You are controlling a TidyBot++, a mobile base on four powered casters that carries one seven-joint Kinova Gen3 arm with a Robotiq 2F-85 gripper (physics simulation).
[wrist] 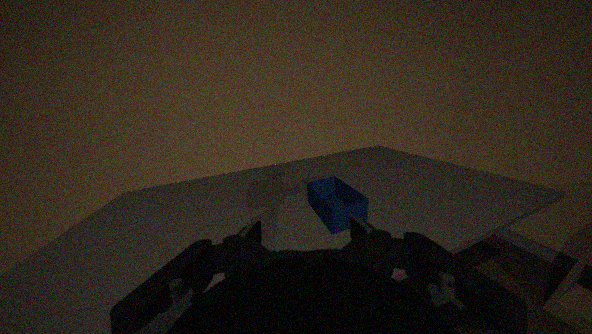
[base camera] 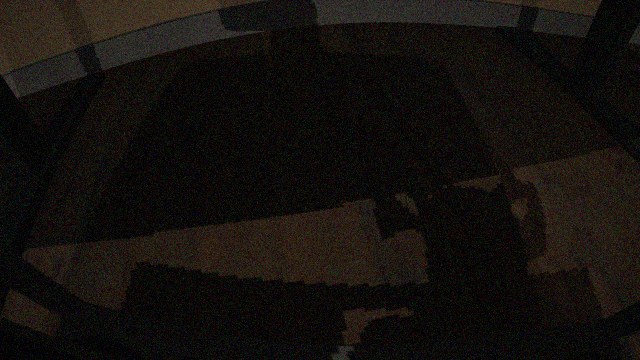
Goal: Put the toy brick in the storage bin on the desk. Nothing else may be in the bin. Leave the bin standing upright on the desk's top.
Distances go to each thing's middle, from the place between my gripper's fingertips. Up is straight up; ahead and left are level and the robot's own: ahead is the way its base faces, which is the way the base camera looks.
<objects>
The blue storage bin (wrist: 334, 201) is 280 mm ahead of my hand, 100 mm to the right of it and 160 mm below it.
</objects>
